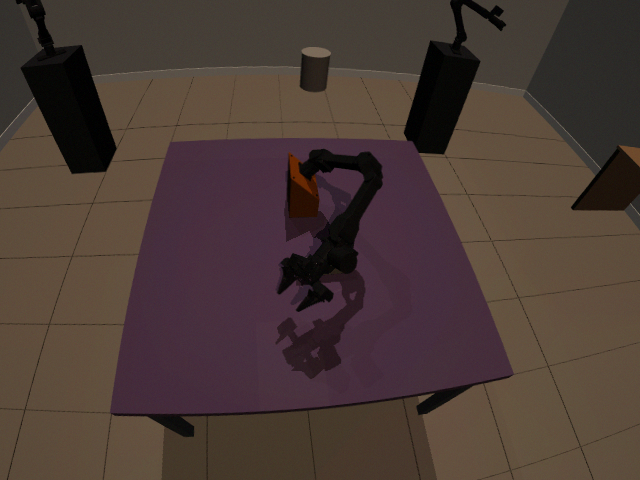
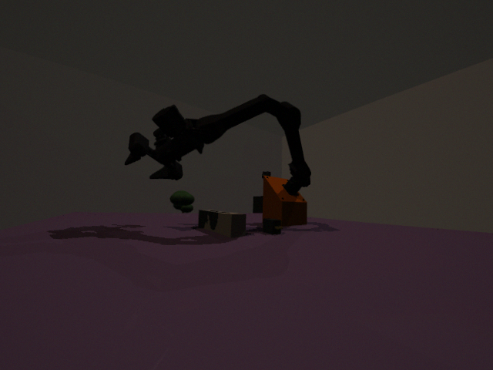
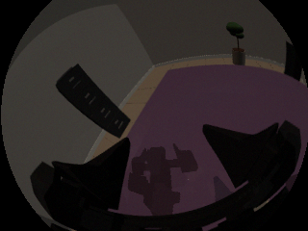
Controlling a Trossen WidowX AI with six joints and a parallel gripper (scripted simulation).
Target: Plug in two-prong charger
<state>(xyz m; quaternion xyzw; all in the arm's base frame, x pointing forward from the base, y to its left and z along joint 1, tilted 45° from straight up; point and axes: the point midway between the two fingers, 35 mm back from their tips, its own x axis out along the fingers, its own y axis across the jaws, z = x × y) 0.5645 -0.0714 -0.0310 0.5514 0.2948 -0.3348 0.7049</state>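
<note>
Right now my gripper tip is 35 cm past the dark two-prong charger, 25 cm to the right of it and 15 cm above it.
</note>
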